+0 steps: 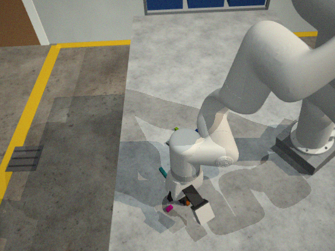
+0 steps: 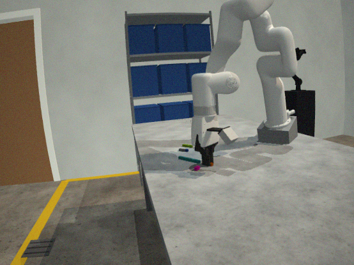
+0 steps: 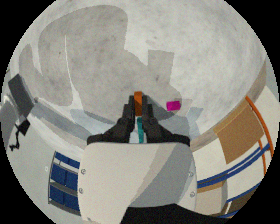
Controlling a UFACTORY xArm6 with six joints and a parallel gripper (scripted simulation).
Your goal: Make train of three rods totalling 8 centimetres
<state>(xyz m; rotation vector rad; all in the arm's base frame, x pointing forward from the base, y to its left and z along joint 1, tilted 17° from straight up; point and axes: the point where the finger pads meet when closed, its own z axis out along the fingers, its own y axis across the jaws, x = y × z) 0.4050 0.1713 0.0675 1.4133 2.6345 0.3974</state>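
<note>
Right now the orange rod is 20 mm below my hand. Round my hand: turquoise rod 70 mm to the right, 50 mm ahead, 20 mm below; then magenta rod 50 mm ahead, 30 mm to the left, 20 mm below; then grey rod 200 mm to the right, 50 mm ahead, 20 mm below.
</note>
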